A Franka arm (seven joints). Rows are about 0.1 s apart.
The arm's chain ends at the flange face. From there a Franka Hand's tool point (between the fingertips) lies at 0.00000 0.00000 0.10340 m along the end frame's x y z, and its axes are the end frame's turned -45 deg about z.
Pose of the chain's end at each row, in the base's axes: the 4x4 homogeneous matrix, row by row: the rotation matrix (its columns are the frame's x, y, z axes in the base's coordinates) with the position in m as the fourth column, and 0 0 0 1 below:
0.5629, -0.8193, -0.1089, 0.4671; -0.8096, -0.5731, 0.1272, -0.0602; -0.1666, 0.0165, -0.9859, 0.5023; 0, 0, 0, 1
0.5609, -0.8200, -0.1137, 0.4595; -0.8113, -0.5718, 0.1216, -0.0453; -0.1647, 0.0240, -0.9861, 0.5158; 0, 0, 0, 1
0.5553, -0.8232, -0.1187, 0.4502; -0.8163, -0.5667, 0.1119, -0.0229; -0.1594, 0.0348, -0.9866, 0.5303; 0, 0, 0, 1
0.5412, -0.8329, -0.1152, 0.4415; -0.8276, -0.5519, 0.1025, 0.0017; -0.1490, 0.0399, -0.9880, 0.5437; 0, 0, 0, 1
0.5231, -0.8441, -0.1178, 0.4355; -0.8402, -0.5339, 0.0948, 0.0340; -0.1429, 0.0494, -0.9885, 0.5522; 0, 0, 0, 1
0.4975, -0.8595, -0.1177, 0.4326; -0.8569, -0.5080, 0.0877, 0.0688; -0.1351, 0.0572, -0.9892, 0.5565; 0, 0, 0, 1
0.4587, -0.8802, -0.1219, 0.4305; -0.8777, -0.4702, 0.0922, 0.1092; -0.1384, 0.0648, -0.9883, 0.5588; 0, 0, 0, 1
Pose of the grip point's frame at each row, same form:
0.9774, -0.1813, -0.1089, 0.4558; -0.1672, -0.9777, 0.1272, -0.0470; -0.1295, -0.1061, -0.9859, 0.4004; 0, 0, 0, 1
0.9764, -0.1832, -0.1137, 0.4477; -0.1694, -0.9780, 0.1216, -0.0327; -0.1334, -0.0995, -0.9861, 0.4138; 0, 0, 0, 1
0.9747, -0.1894, -0.1187, 0.4379; -0.1765, -0.9779, 0.1119, -0.0113; -0.1373, -0.0881, -0.9866, 0.4283; 0, 0, 0, 1
0.9716, -0.2063, -0.1152, 0.4296; -0.1949, -0.9755, 0.1025, 0.0123; -0.1336, -0.0771, -0.9880, 0.4415; 0, 0, 0, 1
0.9668, -0.2270, -0.1178, 0.4233; -0.2166, -0.9716, 0.0948, 0.0438; -0.1360, -0.0661, -0.9885, 0.4500; 0, 0, 0, 1
0.9595, -0.2560, -0.1177, 0.4204; -0.2467, -0.9651, 0.0877, 0.0779; -0.1360, -0.0551, -0.9892, 0.4542; 0, 0, 0, 1
0.9467, -0.2980, -0.1219, 0.4179; -0.2881, -0.9531, 0.0922, 0.1187; -0.1437, -0.0520, -0.9883, 0.4566; 0, 0, 0, 1

